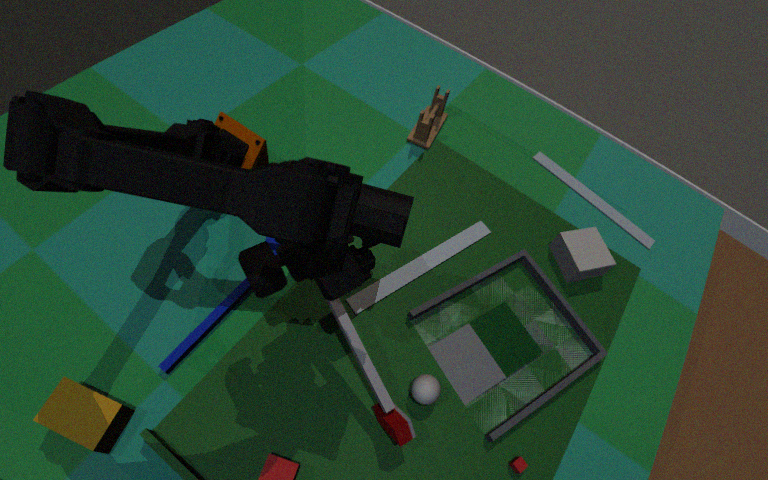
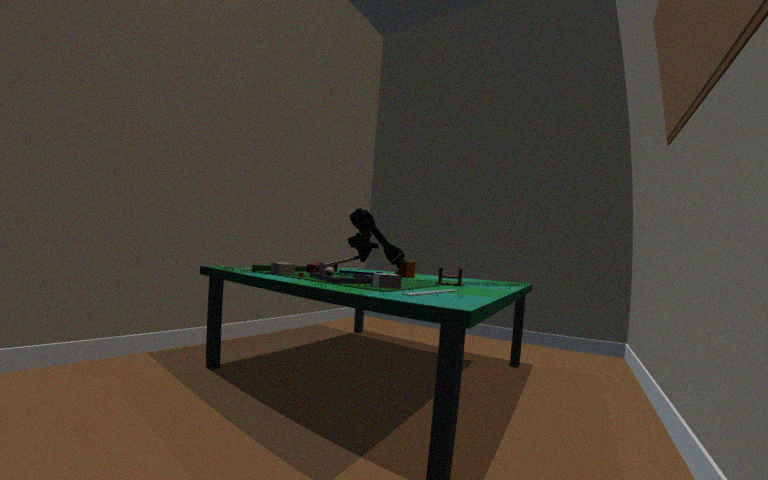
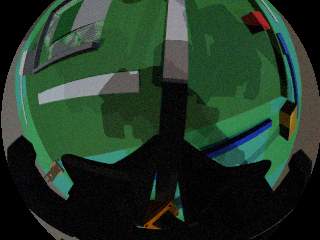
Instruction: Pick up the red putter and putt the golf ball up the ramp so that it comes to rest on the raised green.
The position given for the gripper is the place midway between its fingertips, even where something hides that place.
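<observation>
A white golf ball point(image 1: 425, 389) is in the scene, though in image 3 the ball is out of frame. A grey bar point(image 1: 592, 198) is there as well. A red putter is held by the gripper point(image 1: 315, 274), and the gripper can also be seen in image 3 point(image 3: 167, 139).
</observation>
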